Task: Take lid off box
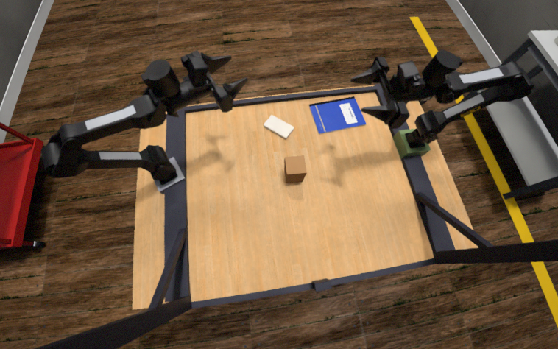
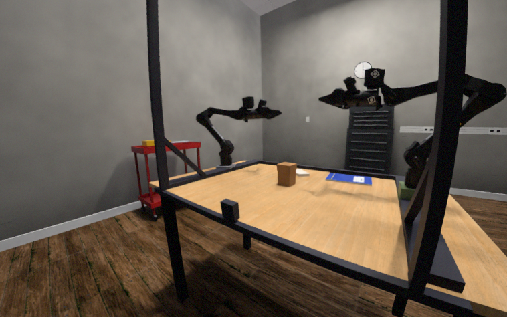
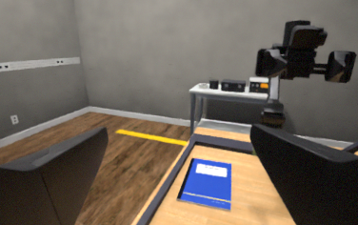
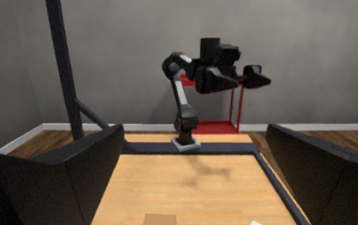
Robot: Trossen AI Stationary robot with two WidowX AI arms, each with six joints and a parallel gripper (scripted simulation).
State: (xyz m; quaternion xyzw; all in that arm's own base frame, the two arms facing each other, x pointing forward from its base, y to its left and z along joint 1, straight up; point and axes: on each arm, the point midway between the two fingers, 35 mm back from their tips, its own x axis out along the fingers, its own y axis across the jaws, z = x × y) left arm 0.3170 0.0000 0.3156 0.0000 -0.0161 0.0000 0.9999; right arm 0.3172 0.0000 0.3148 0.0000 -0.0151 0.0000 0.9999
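My right gripper is now 32 cm above the brown box, 17 cm to the right of it and 5 cm past it. Round my right hand: white block (36 cm below, 20 cm to the left, 16 cm ahead); then lid (29 cm below, 17 cm to the left, 5 cm behind).
The lid lies 190 mm behind my left hand, 170 mm to the right of it and 260 mm below it. From my left hand the other things lie so: white block 30 mm ahead, 150 mm to the right, 340 mm below; brown box 190 mm behind, 170 mm to the right, 300 mm below.
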